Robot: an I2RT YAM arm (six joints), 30 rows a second.
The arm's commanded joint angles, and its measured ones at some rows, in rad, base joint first. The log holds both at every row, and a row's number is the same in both.
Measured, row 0:
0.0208, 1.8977, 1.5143, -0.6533, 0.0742, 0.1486
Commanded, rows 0 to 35:
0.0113, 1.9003, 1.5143, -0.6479, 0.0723, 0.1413
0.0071, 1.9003, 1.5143, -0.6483, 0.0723, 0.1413
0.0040, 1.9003, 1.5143, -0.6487, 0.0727, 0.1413
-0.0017, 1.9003, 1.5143, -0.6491, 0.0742, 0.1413
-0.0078, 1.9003, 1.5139, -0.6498, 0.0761, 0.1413
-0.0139, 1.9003, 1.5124, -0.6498, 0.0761, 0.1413
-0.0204, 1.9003, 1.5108, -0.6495, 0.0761, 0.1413
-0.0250, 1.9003, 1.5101, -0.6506, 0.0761, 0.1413
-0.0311, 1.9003, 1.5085, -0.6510, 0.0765, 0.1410
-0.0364, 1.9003, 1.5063, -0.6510, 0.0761, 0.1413
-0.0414, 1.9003, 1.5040, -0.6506, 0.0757, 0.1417
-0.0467, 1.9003, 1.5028, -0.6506, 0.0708, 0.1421
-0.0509, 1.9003, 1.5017, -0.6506, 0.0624, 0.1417
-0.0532, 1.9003, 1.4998, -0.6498, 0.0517, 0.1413
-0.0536, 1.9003, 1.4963, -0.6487, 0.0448, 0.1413
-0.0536, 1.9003, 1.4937, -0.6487, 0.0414, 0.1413
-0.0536, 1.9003, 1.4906, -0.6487, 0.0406, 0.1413
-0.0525, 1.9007, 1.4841, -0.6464, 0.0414, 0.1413
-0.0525, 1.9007, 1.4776, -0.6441, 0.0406, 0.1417
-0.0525, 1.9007, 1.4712, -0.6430, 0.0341, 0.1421
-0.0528, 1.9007, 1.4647, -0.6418, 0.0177, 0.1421
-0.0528, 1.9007, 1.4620, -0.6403, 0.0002, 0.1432
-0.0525, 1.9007, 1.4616, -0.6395, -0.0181, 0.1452
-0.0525, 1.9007, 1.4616, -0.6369, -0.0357, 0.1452
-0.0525, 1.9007, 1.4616, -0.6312, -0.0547, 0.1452
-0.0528, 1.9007, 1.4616, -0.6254, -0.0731, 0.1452
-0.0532, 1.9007, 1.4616, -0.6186, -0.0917, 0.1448
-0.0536, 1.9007, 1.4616, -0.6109, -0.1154, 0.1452
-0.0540, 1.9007, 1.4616, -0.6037, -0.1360, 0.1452
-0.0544, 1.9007, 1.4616, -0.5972, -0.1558, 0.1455
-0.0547, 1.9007, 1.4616, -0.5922, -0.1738, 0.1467
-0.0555, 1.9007, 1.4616, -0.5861, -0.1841, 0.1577
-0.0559, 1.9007, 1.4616, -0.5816, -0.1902, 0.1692
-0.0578, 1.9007, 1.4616, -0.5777, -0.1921, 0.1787
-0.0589, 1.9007, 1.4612, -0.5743, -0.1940, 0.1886
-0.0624, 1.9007, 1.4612, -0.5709, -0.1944, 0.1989
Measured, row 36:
-0.0525, 1.8977, 1.4700, -0.5789, -0.1421, 0.1612
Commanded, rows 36 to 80:
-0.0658, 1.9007, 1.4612, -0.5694, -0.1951, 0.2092
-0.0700, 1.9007, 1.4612, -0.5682, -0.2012, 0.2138
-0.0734, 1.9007, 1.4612, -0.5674, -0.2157, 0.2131
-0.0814, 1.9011, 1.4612, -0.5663, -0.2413, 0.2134
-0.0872, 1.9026, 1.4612, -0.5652, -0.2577, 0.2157
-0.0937, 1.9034, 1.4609, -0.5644, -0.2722, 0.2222
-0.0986, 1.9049, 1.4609, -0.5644, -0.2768, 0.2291
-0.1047, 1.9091, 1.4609, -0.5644, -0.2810, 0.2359
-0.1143, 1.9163, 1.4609, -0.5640, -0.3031, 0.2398
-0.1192, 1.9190, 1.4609, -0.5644, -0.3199, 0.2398
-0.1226, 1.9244, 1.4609, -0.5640, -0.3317, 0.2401
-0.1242, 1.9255, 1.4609, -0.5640, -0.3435, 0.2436
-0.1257, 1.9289, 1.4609, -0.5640, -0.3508, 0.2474
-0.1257, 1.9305, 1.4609, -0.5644, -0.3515, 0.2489
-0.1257, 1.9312, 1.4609, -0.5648, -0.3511, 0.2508
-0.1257, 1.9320, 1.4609, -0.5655, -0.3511, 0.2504
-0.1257, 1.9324, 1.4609, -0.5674, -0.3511, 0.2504
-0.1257, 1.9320, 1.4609, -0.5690, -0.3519, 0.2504
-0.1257, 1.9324, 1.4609, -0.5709, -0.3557, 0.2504
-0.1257, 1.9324, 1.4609, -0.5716, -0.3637, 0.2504
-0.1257, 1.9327, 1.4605, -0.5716, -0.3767, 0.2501
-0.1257, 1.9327, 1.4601, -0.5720, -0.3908, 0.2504
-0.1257, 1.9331, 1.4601, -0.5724, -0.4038, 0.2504
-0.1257, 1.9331, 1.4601, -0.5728, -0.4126, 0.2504
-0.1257, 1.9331, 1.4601, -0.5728, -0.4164, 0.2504
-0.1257, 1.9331, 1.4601, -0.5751, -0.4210, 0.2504
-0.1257, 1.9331, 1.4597, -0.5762, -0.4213, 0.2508
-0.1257, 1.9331, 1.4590, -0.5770, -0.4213, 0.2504
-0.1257, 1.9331, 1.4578, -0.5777, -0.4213, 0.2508
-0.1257, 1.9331, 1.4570, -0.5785, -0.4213, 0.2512
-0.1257, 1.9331, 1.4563, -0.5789, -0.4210, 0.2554
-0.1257, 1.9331, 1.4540, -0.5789, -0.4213, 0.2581
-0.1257, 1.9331, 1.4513, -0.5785, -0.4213, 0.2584
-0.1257, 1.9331, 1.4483, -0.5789, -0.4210, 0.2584
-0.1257, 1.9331, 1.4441, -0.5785, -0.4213, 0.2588
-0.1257, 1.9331, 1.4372, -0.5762, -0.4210, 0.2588
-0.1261, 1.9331, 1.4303, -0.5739, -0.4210, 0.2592
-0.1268, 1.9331, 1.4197, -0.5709, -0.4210, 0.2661
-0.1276, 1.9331, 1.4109, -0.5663, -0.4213, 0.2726
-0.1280, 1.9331, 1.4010, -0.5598, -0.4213, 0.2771
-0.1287, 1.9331, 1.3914, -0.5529, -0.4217, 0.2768
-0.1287, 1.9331, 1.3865, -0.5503, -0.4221, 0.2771
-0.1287, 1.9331, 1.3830, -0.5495, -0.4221, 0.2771
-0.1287, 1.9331, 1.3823, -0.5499, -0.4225, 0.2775
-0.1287, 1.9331, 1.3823, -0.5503, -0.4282, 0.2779
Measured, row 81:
-0.1295, 1.9198, 1.4082, -0.5453, -0.4084, 0.2600
